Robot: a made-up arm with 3 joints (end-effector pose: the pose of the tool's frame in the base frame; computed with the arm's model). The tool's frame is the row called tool. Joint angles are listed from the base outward.
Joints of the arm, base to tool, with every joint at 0 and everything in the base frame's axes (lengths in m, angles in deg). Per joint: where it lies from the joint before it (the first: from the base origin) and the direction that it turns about. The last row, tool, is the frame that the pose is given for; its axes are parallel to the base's.
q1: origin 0 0 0.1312 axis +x
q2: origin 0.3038 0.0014 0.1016 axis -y
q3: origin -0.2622 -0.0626 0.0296 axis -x
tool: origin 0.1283 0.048 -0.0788
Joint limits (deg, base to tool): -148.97..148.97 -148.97..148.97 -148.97..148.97
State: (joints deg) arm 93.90 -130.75 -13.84
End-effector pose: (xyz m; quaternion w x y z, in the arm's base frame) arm 0.3644 -0.2259 0.1201 0.2457 0.3365 0.6961 0.5847
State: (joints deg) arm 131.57 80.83 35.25
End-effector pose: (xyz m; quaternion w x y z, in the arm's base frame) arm 0.3441 0.0751 0.1076 0.5079 0.5672 -0.0744 -0.6440
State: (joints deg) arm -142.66 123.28 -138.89
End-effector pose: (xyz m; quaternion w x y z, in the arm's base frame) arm 0.2765 -0.0102 0.2196 0.4748 -0.0156 0.6817 0.5565
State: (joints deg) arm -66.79 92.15 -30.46
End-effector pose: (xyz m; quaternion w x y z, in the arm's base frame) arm 0.3228 -0.0212 0.1002 0.6591 -0.2163 -0.4761 0.5405
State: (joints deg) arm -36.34 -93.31 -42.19
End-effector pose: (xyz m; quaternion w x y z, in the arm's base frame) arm 0.3150 0.1613 0.3044 0.6855 0.0350 0.5630 -0.4603
